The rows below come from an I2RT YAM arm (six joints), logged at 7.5 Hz.
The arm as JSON. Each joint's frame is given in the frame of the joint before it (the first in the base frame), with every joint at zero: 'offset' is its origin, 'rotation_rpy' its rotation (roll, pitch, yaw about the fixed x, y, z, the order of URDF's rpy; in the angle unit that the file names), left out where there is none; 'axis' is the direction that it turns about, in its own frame. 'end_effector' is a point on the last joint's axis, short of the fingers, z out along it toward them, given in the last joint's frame.
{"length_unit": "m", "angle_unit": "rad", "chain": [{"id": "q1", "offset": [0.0, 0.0, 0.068], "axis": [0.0, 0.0, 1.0]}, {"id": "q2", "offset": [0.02, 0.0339, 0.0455], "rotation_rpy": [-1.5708, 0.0, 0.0], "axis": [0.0, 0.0, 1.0]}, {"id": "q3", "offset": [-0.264, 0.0, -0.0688], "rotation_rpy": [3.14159, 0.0, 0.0], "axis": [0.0, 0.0, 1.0]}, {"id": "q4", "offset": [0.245, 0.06, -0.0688], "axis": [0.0, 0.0, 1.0]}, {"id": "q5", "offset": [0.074, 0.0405, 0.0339], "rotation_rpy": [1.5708, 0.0, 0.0], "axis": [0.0, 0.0, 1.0]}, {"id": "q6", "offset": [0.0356, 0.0, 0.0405], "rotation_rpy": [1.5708, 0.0, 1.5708], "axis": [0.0, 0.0, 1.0]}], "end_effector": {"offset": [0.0, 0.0, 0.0], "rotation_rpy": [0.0, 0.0, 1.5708]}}
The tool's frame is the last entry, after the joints.
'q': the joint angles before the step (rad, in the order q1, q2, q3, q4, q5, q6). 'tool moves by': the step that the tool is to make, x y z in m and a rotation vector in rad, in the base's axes. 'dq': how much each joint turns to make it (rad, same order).
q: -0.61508 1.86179 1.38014 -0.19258 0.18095 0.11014
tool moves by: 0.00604 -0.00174 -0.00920 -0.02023 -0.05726 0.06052
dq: 0.00003 0.02042 -0.03232 0.11473 -0.05830 -0.02333
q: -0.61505 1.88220 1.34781 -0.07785 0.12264 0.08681
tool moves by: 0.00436 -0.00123 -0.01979 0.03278 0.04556 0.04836
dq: 0.00031 0.04523 -0.00118 -0.00681 -0.03887 -0.02840
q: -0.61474 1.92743 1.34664 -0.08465 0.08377 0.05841
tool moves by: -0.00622 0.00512 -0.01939 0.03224 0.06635 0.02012
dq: 0.00080 0.00756 -0.04652 -0.01699 -0.00709 -0.02162
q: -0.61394 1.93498 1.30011 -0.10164 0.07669 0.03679
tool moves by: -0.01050 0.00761 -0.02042 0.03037 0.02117 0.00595
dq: -0.00074 -0.00753 -0.08752 0.04486 -0.01351 0.00462
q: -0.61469 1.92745 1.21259 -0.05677 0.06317 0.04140
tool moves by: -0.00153 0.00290 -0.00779 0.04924 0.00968 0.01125
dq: 0.00085 0.00844 -0.00995 -0.01871 -0.03194 0.01702
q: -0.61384 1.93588 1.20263 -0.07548 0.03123 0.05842
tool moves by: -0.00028 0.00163 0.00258 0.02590 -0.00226 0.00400
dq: 0.00127 -0.00679 0.00648 -0.02663 -0.01824 0.01343
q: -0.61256 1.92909 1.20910 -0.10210 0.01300 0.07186
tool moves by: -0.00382 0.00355 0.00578 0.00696 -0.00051 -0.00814
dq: 0.00196 -0.02706 -0.01085 -0.01996 0.00247 0.01148
